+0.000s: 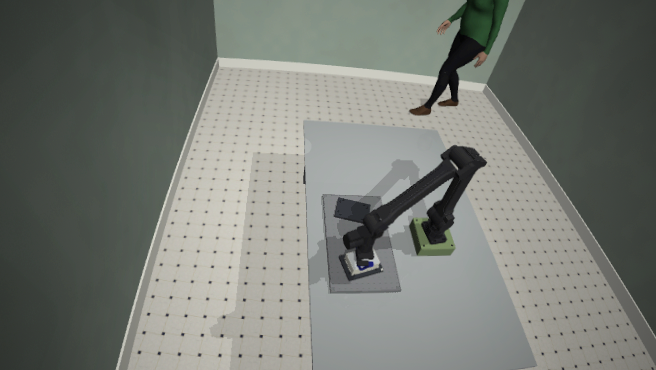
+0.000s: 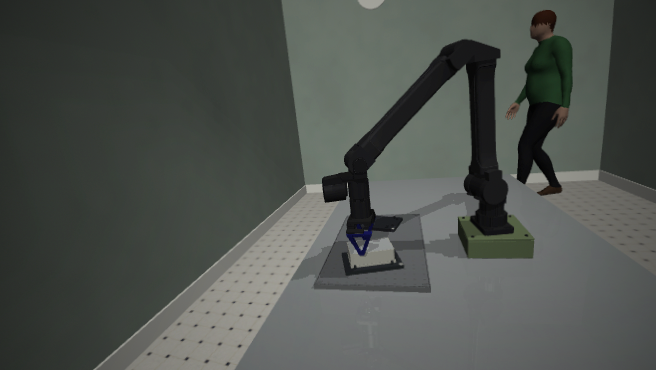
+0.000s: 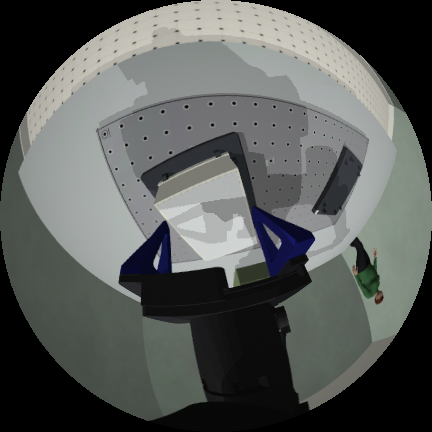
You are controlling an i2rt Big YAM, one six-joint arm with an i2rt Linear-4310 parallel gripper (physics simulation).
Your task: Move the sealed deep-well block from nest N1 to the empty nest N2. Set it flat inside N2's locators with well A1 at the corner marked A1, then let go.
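Pixels of known places: gripper, fingertip midpoint: [image 1: 359, 259] [image 2: 363, 247] [image 3: 209, 216]; arm's base, origin of the base link: [image 1: 433, 232] [image 2: 490, 226].
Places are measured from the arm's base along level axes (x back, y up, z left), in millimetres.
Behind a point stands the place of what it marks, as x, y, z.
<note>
The sealed deep-well block [image 1: 354, 263] {-421, 4, 97} [image 2: 379, 252] {-351, -1, 117} [image 3: 205, 201] {-418, 4, 79} is a white box with a foil top. It sits in the dark nest N1 [image 1: 343, 263] {-453, -38, 67} [image 2: 372, 269] {-375, -40, 138} [image 3: 193, 155] {-450, -38, 79} at the near end of the perforated plate [image 1: 362, 285] {-397, -50, 175} [image 2: 412, 276] {-273, -50, 171} [image 3: 273, 128] {-460, -50, -23}. My gripper [image 1: 365, 265] {-393, 0, 81} [image 2: 359, 246] {-393, 0, 81} [image 3: 209, 216] {-393, 0, 81} is open, with one blue finger on each long side of the block, down around its upper part. The empty nest N2 [image 1: 351, 208] {-336, -38, -222} [image 2: 387, 223] {-297, -38, -185} [image 3: 336, 187] {-337, -38, -184} is a dark flat plate at the far end. I cannot make out the A1 marks.
The plate lies on a grey table [image 1: 412, 321] {-235, -63, 361} [image 2: 505, 313] {-104, -63, 321}. The arm's green base block [image 1: 440, 248] {-1, -4, 85} [image 2: 495, 244] {-22, -19, 84} stands to the right of the plate. A person in a green top [image 1: 477, 27] [image 2: 548, 78] [image 3: 368, 278] walks on the tiled floor beyond the table's far end.
</note>
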